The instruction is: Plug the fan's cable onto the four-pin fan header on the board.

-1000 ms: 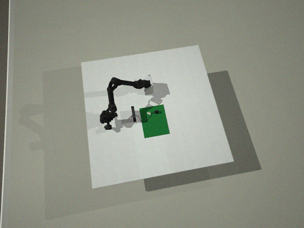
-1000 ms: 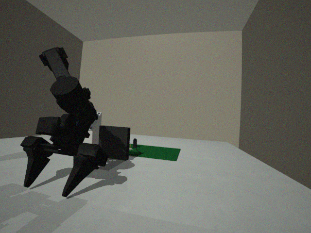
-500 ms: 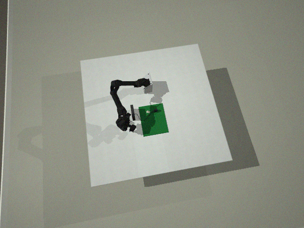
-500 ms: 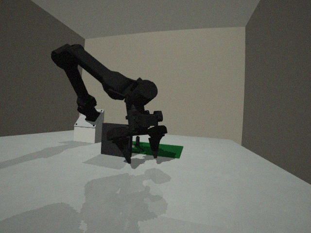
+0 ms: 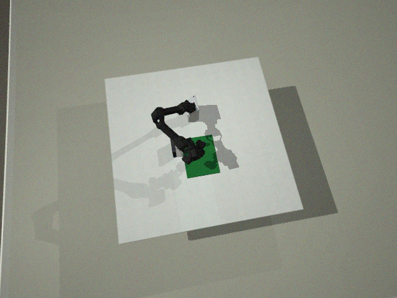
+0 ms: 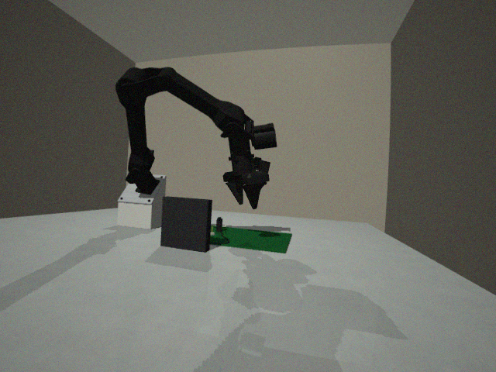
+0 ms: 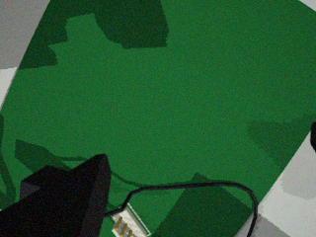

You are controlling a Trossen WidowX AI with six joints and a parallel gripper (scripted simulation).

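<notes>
Right now the dark plug is 110 mm behind my gripper tip, 80 mm below it and 70 mm to the left of it. From my gripper tip the other things lie so: dark fan (140 mm to the right, 110 mm behind, 40 mm below); green board (110 mm below, 40 mm to the left, 30 mm behind).
</notes>
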